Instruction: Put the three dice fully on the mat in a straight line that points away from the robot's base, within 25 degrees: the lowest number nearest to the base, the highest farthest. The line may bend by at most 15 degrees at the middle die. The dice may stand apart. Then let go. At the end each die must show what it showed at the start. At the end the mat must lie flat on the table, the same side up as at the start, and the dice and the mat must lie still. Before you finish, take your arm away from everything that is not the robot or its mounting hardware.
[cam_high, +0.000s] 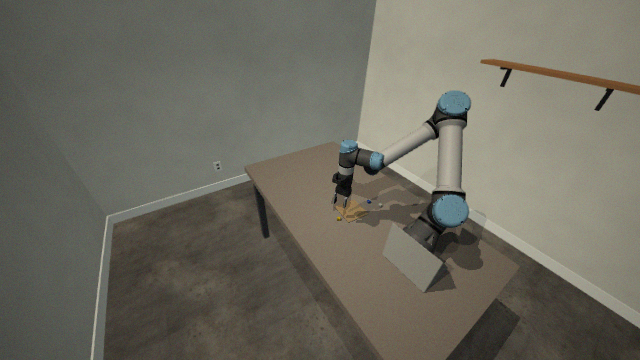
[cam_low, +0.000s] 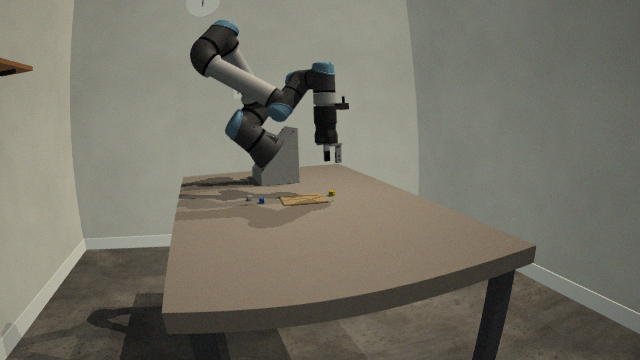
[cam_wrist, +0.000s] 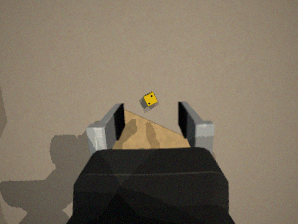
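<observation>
Right now the yellow die is 1 cm to the right of my hand and 12 cm below it. From my hand the other things lie so: tan mat (2 cm ahead, 11 cm to the right, 13 cm below); then white die (5 cm behind, 28 cm to the right, 12 cm below); then blue die (1 cm ahead, 25 cm to the right, 12 cm below).
</observation>
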